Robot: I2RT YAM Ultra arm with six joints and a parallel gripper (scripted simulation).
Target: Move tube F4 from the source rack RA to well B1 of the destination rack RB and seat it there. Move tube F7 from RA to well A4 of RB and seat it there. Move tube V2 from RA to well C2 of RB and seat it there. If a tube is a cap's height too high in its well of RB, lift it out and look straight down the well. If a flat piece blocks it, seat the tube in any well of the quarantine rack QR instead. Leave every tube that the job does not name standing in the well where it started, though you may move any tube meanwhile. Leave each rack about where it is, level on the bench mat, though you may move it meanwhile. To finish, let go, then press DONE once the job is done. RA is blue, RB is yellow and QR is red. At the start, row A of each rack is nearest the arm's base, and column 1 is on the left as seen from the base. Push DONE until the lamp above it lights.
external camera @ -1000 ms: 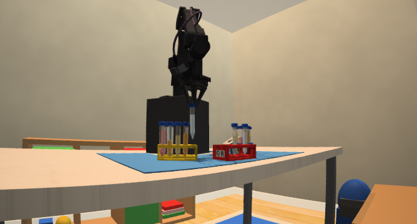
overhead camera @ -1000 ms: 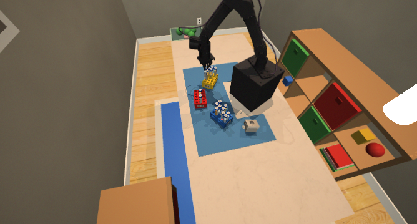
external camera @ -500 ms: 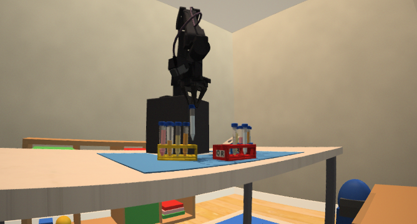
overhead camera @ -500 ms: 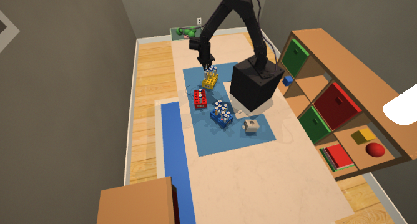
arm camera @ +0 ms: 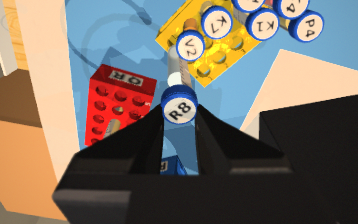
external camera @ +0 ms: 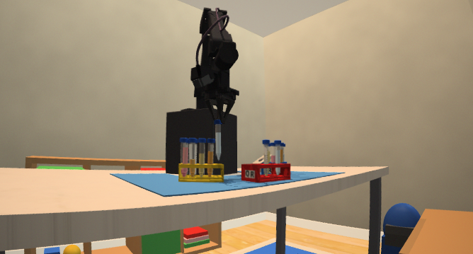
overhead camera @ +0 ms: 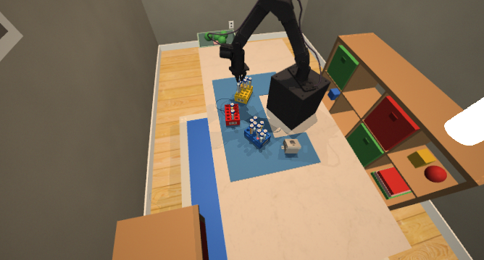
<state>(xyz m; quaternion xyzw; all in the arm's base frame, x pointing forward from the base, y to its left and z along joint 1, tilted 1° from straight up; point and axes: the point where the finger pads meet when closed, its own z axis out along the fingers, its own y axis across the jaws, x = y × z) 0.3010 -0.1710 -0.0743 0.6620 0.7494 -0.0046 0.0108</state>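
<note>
Now: hand 6 cm above the tube R8 and 1 cm to the left of it. Also, from my hand: red rack 15 cm below, 12 cm to the left, 8 cm ahead; then rack RB 15 cm below, 5 cm behind, 3 cm to the right; then tube 12 cm to the left, 11 cm below, 8 cm ahead.
</note>
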